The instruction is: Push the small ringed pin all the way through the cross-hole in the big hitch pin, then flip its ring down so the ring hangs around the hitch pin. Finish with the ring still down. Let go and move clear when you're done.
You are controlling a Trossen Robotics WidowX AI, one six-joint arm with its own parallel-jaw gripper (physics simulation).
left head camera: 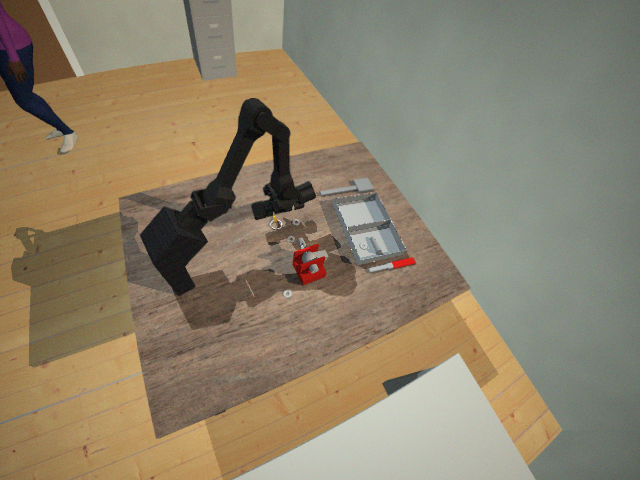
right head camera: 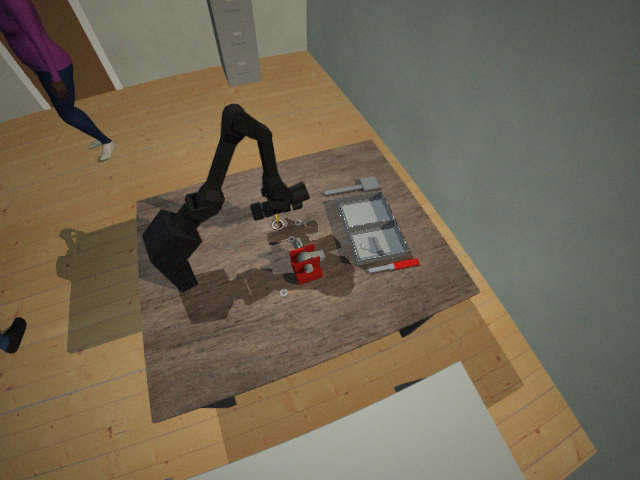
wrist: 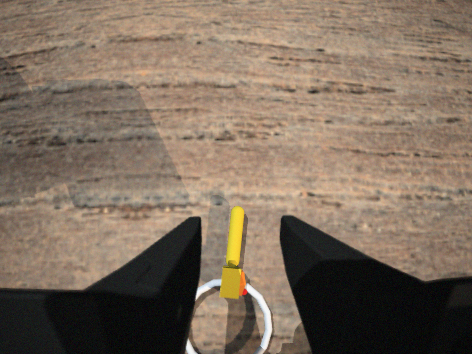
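Where they show: gripper, fingertip midpoint: [wrist: 241, 227]; arm's base, origin of the base link: [left head camera: 186, 224] [right head camera: 182, 225].
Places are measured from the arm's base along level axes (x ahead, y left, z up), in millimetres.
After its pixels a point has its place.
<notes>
The small pin, with a yellow shaft and block [left head camera: 275, 218] @(x 236, y 216, z -243 mm) [right head camera: 277, 219] @(x 236, y 214, z -244 mm) [wrist: 236, 235] @(x 229, y 236, z -247 mm), is between the open fingers but apart from both. Its white ring [left head camera: 276, 225] @(x 246, y 174, z -251 mm) [right head camera: 277, 225] @(x 237, y 204, z -251 mm) [wrist: 268, 320] @(x 259, y 204, z -250 mm) is at the block end, low in the wrist view. I cannot tell whether the pin touches the table. My gripper [wrist: 241, 227] @(x 228, y 237, z -205 mm) is open and low over the table, behind the red stand [left head camera: 312, 277] @(x 380, y -41, z -223 mm) [right head camera: 309, 277] @(x 385, y -41, z -223 mm). The grey hitch pin [left head camera: 314, 256] @(x 381, y 15, z -173 mm) [right head camera: 311, 256] @(x 388, y 18, z -179 mm) sits in that stand, well apart from the small pin. Its cross-hole is too small to make out.
Loose washers [left head camera: 295, 222] @(x 312, y 211, z -255 mm) [left head camera: 291, 239] @(x 299, y 125, z -255 mm) [left head camera: 287, 293] @(x 297, y -98, z -255 mm) lie around the stand. A divided grey tray [left head camera: 382, 258] @(x 656, y 60, z -246 mm) is to the right, with a washer and a grey cylinder inside. A grey mallet [left head camera: 363, 184] @(x 619, y 440, z -242 mm) and a red-handled tool [left head camera: 403, 264] @(x 741, y 39, z -249 mm) lie beside the tray.
</notes>
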